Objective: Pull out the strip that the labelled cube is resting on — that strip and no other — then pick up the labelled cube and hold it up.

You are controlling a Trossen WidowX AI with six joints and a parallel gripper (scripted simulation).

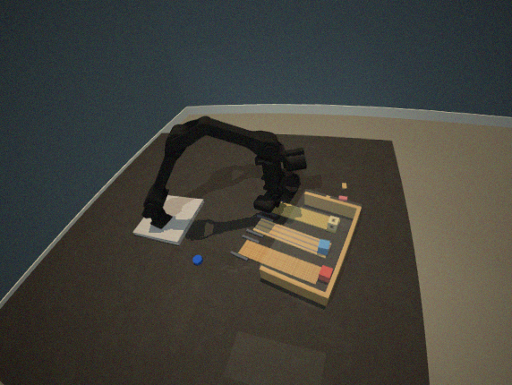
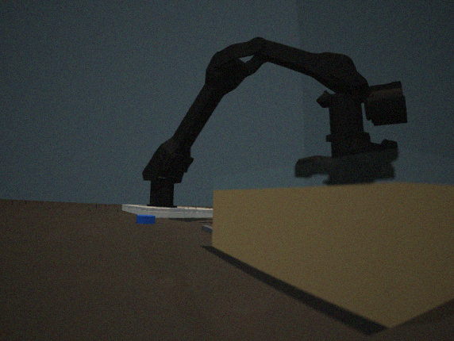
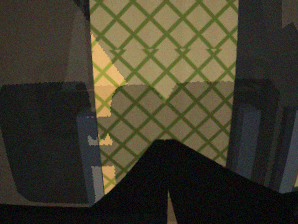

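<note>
My gripper tip is now 40 mm past the red peg and 60 mm to the right of it. The rest, counted from my gripper tip: pink block: 200 mm ahead, 120 mm to the left; then blue disc: 140 mm behind, 300 mm to the right.
</note>
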